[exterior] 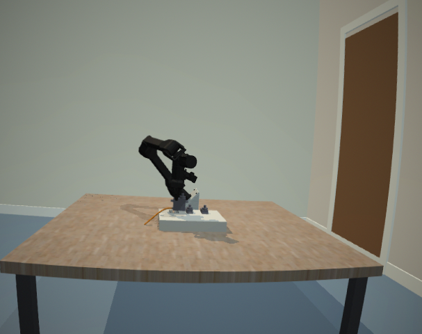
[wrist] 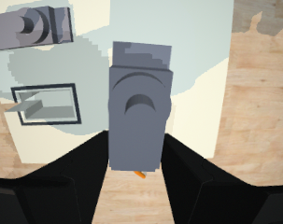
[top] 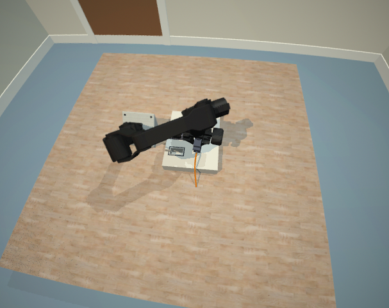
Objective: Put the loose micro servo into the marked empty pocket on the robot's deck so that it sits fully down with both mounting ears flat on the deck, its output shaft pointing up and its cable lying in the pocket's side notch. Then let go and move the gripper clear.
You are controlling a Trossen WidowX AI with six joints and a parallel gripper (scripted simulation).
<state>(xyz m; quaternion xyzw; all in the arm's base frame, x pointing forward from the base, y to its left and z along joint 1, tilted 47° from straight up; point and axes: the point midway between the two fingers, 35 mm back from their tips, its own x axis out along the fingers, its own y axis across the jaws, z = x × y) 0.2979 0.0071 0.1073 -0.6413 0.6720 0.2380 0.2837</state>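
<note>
Right now my gripper tip is 1 cm short of the white deck, 7 cm to the right of it and 10 cm above it.
</note>
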